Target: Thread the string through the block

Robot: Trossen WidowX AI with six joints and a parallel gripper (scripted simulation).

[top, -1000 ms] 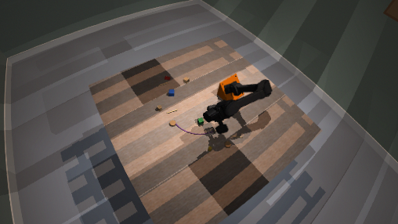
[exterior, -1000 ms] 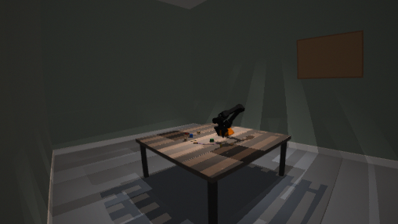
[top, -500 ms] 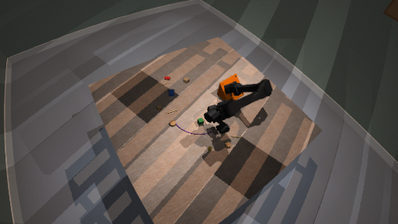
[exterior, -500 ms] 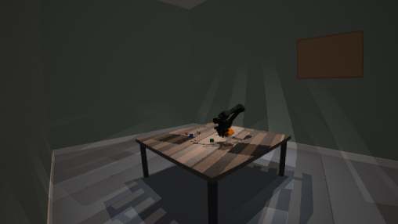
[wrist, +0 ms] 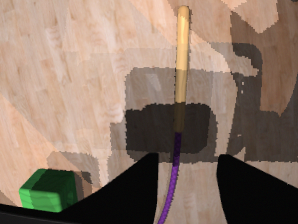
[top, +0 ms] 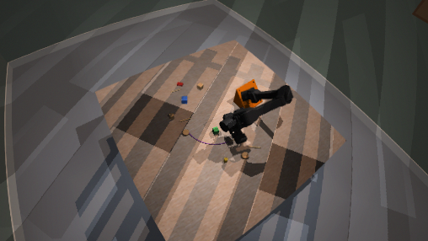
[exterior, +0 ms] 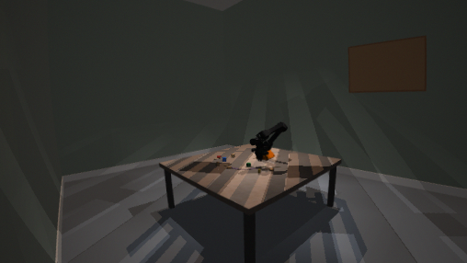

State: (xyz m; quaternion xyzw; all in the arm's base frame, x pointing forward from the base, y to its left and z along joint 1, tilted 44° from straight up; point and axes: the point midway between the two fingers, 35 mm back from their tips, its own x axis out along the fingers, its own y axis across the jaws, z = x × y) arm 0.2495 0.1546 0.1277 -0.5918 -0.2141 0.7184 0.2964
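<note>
My gripper tip is 20 mm past the thin wooden stick and 60 mm above it. Also, from my gripper tip: green wooden block (40 mm ahead, 100 mm to the right, 40 mm below); round wooden button (200 mm ahead, 180 mm to the right, 50 mm below); cylinder (230 mm ahead, 320 mm to the right, 40 mm below).
</note>
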